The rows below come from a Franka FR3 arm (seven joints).
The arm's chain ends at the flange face. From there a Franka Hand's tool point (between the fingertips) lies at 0.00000 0.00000 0.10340 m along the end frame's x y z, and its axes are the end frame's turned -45 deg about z.
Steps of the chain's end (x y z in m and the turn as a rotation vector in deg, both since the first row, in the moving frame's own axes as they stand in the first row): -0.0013, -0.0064, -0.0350, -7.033, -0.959, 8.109; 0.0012, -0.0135, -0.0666, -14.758, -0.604, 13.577; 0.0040, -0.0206, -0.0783, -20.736, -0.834, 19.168
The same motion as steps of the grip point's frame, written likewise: -0.0071, 0.0015, -0.0358, -4.295, -5.651, 8.109; -0.0109, 0.0067, -0.0700, -10.008, -10.863, 13.577; -0.0132, 0.0081, -0.0849, -14.073, -15.252, 19.168
